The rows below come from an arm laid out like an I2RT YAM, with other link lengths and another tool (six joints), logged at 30 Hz.
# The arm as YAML. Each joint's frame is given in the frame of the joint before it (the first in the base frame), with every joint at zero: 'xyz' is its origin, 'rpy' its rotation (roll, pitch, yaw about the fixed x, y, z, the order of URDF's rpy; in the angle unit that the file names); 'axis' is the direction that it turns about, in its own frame. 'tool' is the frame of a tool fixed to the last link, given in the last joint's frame.
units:
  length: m
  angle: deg
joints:
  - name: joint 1
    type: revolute
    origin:
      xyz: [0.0, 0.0, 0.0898]
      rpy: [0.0, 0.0, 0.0]
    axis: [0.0, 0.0, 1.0]
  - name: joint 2
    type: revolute
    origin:
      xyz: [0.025, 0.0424, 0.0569]
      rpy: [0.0, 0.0, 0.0]
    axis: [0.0, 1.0, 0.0]
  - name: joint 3
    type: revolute
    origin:
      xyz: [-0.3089, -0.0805, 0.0]
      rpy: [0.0, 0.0, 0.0]
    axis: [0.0, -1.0, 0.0]
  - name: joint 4
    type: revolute
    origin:
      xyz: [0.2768, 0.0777, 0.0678]
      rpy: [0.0, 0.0, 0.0]
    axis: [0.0, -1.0, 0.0]
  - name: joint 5
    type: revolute
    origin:
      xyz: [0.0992, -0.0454, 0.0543]
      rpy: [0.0, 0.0, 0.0]
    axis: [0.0, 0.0, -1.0]
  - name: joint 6
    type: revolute
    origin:
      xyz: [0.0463, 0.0, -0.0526]
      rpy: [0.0, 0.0, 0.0]
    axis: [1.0, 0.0, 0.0]
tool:
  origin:
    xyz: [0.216, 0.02, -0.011]
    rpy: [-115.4, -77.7, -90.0]
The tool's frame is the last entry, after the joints.
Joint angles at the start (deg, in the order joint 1, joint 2, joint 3, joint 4, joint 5, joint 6): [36.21 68.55 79.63 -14.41 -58.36 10.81]
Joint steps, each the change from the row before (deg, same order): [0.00 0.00 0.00 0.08 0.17 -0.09]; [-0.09 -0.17 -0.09 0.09 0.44 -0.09]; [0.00 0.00 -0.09 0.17 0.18 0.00]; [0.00 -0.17 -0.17 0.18 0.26 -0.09]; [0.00 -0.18 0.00 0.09 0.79 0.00]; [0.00 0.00 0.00 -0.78 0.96 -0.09]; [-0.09 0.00 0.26 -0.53 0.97 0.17]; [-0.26 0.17 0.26 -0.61 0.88 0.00]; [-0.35 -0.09 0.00 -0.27 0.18 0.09]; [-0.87 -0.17 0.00 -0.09 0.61 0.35]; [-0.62 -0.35 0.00 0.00 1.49 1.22]
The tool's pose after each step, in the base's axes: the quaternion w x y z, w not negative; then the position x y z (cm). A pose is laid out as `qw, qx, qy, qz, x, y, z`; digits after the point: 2 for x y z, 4 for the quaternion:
0.4588, -0.7108, -0.3185, -0.4275, 17.89, 41.42, 53.61
0.4567, -0.7111, -0.3159, -0.4314, 18.07, 41.37, 53.67
0.4561, -0.7111, -0.3149, -0.4326, 18.17, 41.39, 53.65
0.4550, -0.7105, -0.3139, -0.4354, 18.23, 41.36, 53.68
0.4522, -0.7112, -0.3094, -0.4404, 18.49, 41.34, 53.82
0.4468, -0.7177, -0.3034, -0.4396, 18.91, 41.38, 53.48
0.4423, -0.7226, -0.2961, -0.4410, 19.36, 41.36, 53.48
0.4367, -0.7284, -0.2888, -0.4420, 19.99, 41.33, 53.31
0.4344, -0.7310, -0.2850, -0.4423, 20.27, 41.17, 53.26
0.4294, -0.7356, -0.2743, -0.4463, 21.07, 40.80, 53.33
0.4242, -0.7433, -0.2565, -0.4492, 21.98, 40.45, 53.57

